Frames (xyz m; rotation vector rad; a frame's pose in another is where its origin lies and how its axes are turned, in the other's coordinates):
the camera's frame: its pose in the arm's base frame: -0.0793 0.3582 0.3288 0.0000 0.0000 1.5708
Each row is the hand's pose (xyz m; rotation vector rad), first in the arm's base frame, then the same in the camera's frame.
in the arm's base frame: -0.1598 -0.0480 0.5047 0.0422 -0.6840 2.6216
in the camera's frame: -0.4062 0.0805 0.1759 -0.3484 -0.3942 1.1004
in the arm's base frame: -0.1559 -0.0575 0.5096 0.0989 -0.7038 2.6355
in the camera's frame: -0.4157 0.0766 0.1808 -0.3275 -0.4345 1.1180
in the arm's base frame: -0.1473 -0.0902 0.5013 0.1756 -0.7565 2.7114
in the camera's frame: -0.4484 0.0680 0.1725 -0.3102 -0.4977 1.2039
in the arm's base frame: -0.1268 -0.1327 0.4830 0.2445 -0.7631 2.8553
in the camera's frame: -0.4909 0.0475 0.1542 -0.2702 -0.5249 1.3512
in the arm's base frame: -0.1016 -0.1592 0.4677 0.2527 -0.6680 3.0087
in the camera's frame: -0.5174 0.0223 0.1389 -0.2111 -0.4679 1.4902
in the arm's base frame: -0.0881 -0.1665 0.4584 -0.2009 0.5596 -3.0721
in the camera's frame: -0.5247 0.0088 0.1296 -0.1813 -0.3843 1.5624
